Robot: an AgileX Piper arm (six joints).
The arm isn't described. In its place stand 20 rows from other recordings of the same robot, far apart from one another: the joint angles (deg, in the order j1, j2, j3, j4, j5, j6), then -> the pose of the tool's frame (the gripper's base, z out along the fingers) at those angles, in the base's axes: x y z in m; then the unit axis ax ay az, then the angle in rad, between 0 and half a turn.
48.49 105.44 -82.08 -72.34 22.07 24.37 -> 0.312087 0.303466 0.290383 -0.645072 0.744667 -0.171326 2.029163
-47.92 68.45 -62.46 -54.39 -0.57 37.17 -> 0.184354 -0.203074 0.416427 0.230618 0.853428 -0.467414 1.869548
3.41 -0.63 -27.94 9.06 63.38 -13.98 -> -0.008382 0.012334 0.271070 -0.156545 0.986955 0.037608 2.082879
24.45 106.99 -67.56 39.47 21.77 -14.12 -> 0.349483 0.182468 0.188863 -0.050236 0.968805 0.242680 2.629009
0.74 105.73 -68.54 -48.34 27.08 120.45 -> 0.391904 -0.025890 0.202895 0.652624 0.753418 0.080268 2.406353
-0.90 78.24 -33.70 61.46 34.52 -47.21 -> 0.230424 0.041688 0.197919 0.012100 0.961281 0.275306 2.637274
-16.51 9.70 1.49 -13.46 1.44 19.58 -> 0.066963 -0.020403 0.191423 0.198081 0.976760 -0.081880 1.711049
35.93 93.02 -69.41 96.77 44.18 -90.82 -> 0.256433 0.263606 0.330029 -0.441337 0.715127 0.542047 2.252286
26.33 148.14 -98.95 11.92 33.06 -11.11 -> 0.422224 0.220391 -0.007756 -0.242513 0.966811 0.080402 2.939856
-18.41 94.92 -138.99 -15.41 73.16 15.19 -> 0.268874 -0.113887 0.569790 0.326692 0.929652 -0.170352 2.012078
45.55 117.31 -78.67 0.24 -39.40 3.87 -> 0.333053 0.339164 0.244714 -0.320251 0.849176 0.419927 1.663253
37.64 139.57 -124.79 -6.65 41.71 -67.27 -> 0.437885 0.328849 0.184994 -0.802745 0.579685 -0.139874 2.521131
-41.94 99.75 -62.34 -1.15 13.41 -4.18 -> 0.276999 -0.249455 0.213672 0.311039 0.936394 -0.162546 2.439913
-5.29 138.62 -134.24 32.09 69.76 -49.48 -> 0.522149 -0.002794 0.233393 -0.324846 0.930627 0.168545 2.574566
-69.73 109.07 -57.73 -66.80 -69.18 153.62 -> 0.199562 -0.314693 0.210778 0.697185 0.364881 0.617086 2.239226
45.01 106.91 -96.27 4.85 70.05 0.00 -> 0.272943 0.283268 0.291305 -0.372623 0.923974 0.086163 2.942979
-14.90 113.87 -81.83 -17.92 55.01 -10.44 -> 0.377893 -0.124286 0.184288 -0.041879 0.988495 -0.145340 3.066572
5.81 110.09 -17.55 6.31 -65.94 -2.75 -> 0.249726 0.016230 0.091851 -0.018081 0.999694 -0.016874 1.948525
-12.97 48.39 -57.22 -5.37 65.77 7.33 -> 0.130379 -0.037998 0.369762 0.171420 0.982974 -0.066164 2.483827
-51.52 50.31 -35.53 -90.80 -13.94 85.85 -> 0.133635 -0.132895 0.328719 0.287589 0.916883 -0.276800 1.839179
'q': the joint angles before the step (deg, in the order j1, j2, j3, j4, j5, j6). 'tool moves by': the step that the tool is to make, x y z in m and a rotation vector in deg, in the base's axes. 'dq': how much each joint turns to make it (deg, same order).
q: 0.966, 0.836, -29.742, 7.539, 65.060, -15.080
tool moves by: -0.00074, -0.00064, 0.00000, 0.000, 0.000, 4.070
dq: 4.069, -0.001, 0.000, 0.001, 0.001, -0.001
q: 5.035, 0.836, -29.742, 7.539, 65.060, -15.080
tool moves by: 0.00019, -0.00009, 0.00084, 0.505, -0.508, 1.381
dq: 1.563, -0.001, 0.000, 0.119, -0.603, 0.360
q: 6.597, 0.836, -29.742, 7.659, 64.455, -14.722
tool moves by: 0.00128, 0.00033, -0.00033, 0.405, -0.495, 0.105
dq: 0.159, -0.001, 0.330, 0.200, -0.892, 0.130
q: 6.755, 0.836, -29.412, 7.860, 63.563, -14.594
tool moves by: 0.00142, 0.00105, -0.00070, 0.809, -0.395, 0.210
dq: 0.000, -0.001, 0.441, 0.694, -0.952, 0.118
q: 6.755, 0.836, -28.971, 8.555, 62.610, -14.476
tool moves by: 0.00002, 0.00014, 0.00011, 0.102, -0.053, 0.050
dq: 0.003, 0.000, 0.000, 0.103, -0.065, 0.004
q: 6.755, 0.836, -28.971, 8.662, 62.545, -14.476
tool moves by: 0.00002, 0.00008, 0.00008, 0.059, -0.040, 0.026
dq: 0.000, 0.001, -0.001, 0.059, -0.047, 0.001
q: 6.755, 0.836, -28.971, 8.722, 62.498, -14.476
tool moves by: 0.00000, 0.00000, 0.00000, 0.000, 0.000, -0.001
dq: -0.001, 0.000, 0.000, 0.000, 0.000, 0.000
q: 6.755, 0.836, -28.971, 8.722, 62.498, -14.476
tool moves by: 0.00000, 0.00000, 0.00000, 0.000, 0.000, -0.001
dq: -0.001, 0.000, 0.000, 0.000, 0.000, 0.000
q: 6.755, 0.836, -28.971, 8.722, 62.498, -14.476
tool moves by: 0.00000, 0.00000, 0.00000, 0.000, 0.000, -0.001
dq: -0.001, 0.000, 0.000, 0.000, 0.000, 0.000
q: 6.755, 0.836, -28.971, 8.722, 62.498, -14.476
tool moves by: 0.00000, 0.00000, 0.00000, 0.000, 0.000, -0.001
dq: -0.001, 0.000, 0.000, 0.000, 0.000, 0.000
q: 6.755, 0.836, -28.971, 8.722, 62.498, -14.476
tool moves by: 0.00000, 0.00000, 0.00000, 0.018, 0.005, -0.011
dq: -0.001, 0.000, 0.000, 0.000, 0.000, 0.021
